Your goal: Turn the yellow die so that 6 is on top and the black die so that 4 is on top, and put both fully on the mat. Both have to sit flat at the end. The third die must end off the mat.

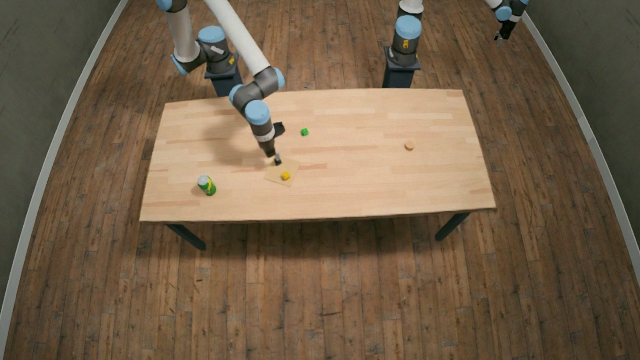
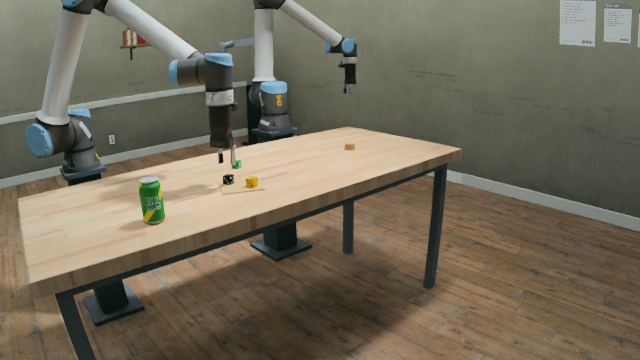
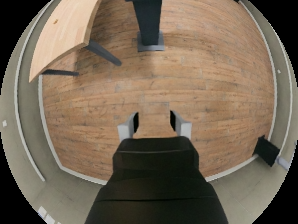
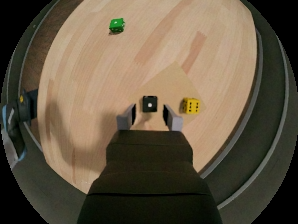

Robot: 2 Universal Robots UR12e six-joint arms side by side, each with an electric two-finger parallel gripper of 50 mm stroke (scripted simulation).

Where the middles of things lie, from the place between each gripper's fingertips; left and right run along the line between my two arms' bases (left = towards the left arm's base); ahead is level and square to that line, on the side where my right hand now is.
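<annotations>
Tan mat (image 4: 171,85): 90 mm below my right hand (image 2: 227,163), 40 mm ahead of it, 20 mm to the left of it.
</annotations>
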